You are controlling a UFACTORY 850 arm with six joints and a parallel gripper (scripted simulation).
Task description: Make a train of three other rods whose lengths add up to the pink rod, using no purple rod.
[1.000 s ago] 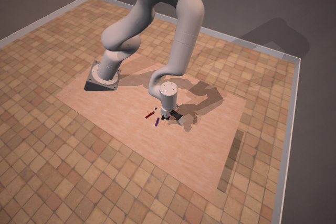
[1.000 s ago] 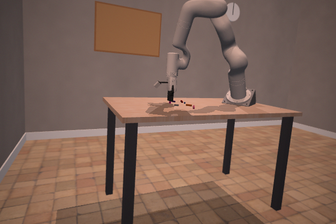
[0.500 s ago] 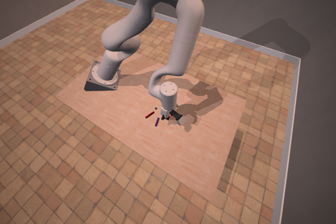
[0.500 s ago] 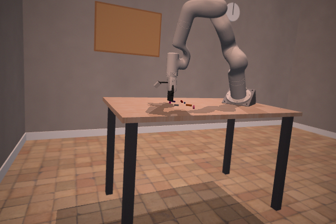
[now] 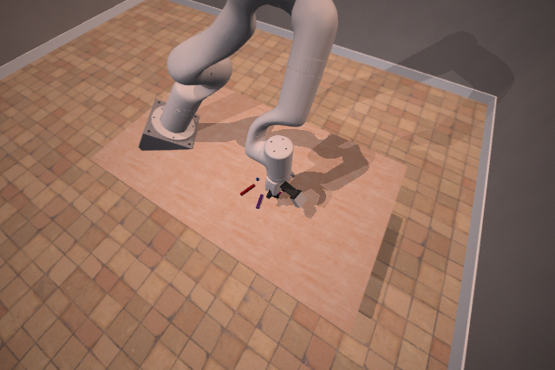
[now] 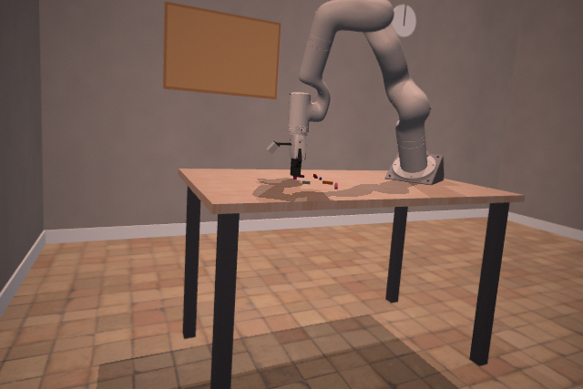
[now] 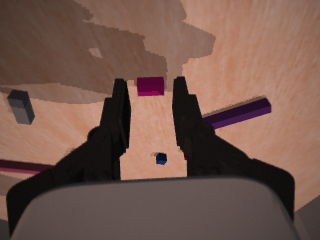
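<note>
Now: hand 3 cm above the magenta rod. Round my hand: blue rod 11 cm behind, 3 cm below, 1 cm to the right; grey rod 11 cm to the left, 3 cm below, 2 cm behind; purple rod 8 cm to the right, 4 cm behind, 3 cm below.
</note>
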